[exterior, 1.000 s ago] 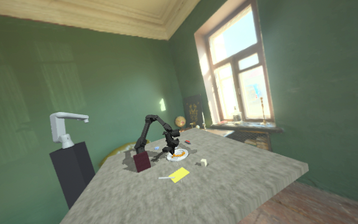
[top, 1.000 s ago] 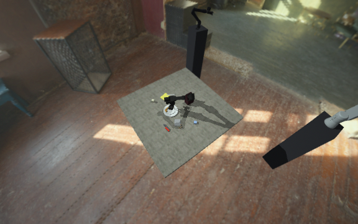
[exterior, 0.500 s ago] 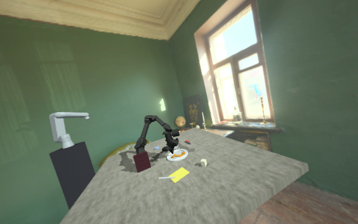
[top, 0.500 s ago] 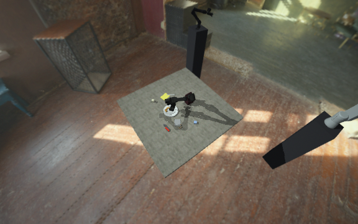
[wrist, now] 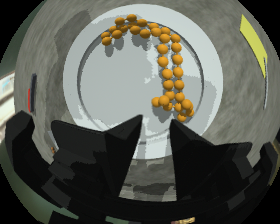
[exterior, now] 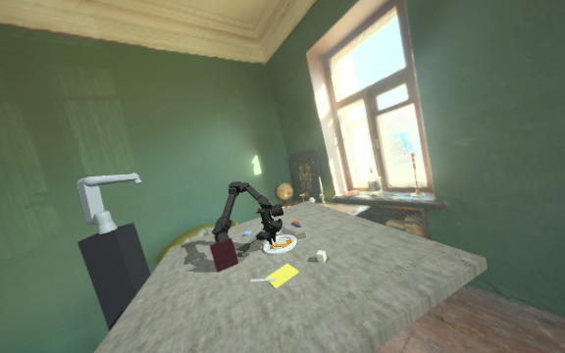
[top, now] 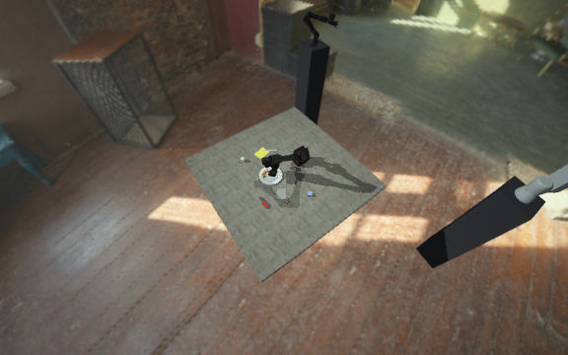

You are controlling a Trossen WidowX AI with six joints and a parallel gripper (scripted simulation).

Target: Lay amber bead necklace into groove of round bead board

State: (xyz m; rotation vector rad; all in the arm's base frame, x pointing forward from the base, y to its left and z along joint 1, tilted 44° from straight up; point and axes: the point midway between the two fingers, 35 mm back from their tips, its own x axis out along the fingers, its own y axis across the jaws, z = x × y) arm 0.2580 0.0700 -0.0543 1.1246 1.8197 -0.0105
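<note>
Now: the board 40 mm ahead of my gripper tip and 20 mm below it. Also, from my gripper tip: grey square 50 mm ahead, 200 mm to the left, 20 mm below; then white stick 100 mm behind, 260 mm to the right, 20 mm below; then yellow card 10 mm behind, 270 mm to the right, 20 mm below.
</note>
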